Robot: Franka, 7 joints.
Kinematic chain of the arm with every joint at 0, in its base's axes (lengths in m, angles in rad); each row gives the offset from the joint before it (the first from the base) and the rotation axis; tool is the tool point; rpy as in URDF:
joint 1: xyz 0 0 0.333 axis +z
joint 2: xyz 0 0 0 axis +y
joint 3: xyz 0 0 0.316 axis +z
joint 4: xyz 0.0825 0 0 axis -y
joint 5: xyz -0.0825 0 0.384 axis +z
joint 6: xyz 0 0 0 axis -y
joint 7: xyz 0.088 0 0 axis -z
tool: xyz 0 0 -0.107 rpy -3.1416 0 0
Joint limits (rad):
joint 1: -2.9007..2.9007
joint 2: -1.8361..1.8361
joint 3: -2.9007..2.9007
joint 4: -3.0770..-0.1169
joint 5: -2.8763..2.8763
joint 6: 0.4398..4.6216
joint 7: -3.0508..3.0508
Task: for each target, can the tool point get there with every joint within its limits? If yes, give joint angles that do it. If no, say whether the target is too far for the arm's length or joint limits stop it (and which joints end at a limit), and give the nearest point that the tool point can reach.
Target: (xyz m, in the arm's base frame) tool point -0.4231 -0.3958 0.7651
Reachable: yes | joints 1.4143 -1.2725 0.7555 -1.4523 -0.5158 3.9705 0.5987
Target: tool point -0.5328 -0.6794 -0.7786
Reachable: no: too far | nearest point -0.3458 -0.4410 -0.2828 | short by 0.581 m
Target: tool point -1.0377 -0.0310 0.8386
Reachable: no: too far | nearest point -0.7709 -0.0230 0.7086 | short by 0.297 m
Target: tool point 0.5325 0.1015 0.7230
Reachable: yes | joints -2.2408 -0.1304 2.3775 -1.8117 0.0686 4.0676 0.7541
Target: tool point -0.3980 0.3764 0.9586
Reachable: yes | joints 1.9953 0.5602 0.7531 -0.5154 -1.1094 3.2094 0.2914
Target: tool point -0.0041 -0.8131 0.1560
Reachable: yes | joints -1.9661 1.4090 0.8937 -0.8961 -1.9150 2.1680 -2.0857
